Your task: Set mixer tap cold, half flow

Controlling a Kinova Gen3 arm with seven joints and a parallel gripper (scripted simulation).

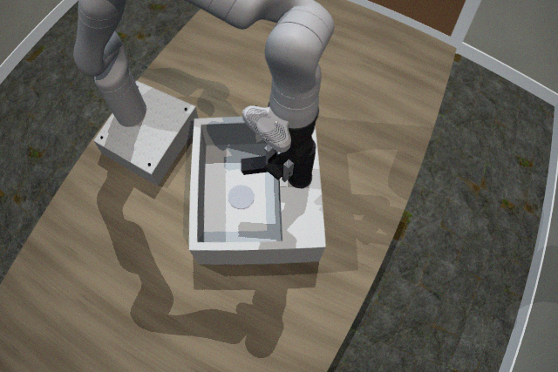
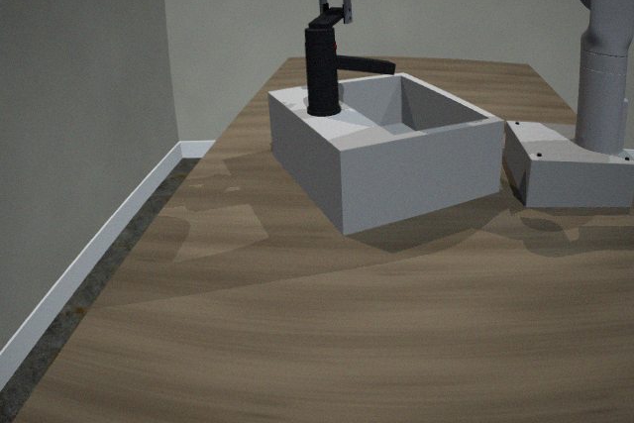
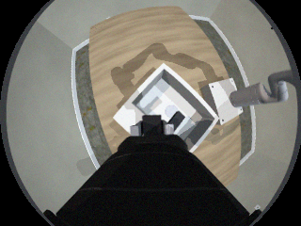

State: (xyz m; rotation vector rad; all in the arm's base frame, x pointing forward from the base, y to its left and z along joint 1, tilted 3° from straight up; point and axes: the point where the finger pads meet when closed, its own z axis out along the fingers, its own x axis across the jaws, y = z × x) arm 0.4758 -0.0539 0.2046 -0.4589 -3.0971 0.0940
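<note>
Now: hand 2 cm to the right of the black lever and 1 cm short of it. Round my hand: black mixer tap: 5 cm to the left, 5 cm below, 1 cm ahead; white sink: 25 cm below, 8 cm behind, 1 cm to the left.
</note>
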